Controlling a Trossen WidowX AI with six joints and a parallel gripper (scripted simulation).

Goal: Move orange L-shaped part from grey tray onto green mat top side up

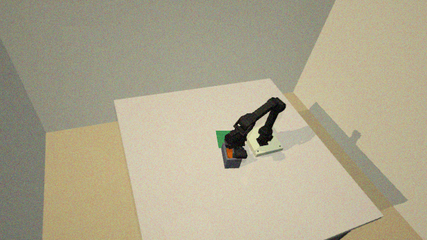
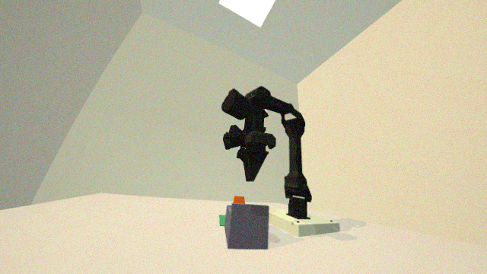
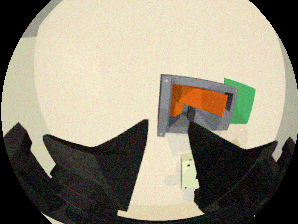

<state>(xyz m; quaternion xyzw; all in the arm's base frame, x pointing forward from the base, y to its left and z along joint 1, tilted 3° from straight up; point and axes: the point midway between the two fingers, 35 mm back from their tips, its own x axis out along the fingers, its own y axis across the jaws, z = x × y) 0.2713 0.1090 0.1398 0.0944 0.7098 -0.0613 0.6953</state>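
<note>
The orange L-shaped part is 100 mm below my gripper tip, 40 mm to the right of it and 20 mm behind it. Round my gripper tip: green mat 220 mm to the right, 160 mm below, 50 mm behind.
</note>
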